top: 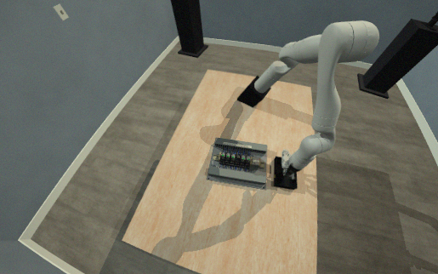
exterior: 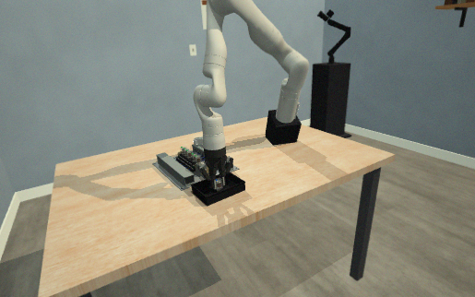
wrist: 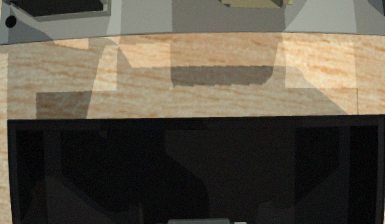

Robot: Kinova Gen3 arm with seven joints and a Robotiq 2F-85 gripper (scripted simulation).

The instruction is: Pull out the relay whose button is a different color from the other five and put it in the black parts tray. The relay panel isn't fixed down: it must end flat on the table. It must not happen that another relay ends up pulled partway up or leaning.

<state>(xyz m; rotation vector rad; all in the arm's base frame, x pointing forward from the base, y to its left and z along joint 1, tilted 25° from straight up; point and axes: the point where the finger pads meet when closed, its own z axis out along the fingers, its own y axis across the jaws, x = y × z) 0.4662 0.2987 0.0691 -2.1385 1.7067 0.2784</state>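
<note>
My hand is 20 mm above the black parts tray. From my hand the other things lie so: grey relay panel: 260 mm to the right, 30 mm ahead, 10 mm below.
</note>
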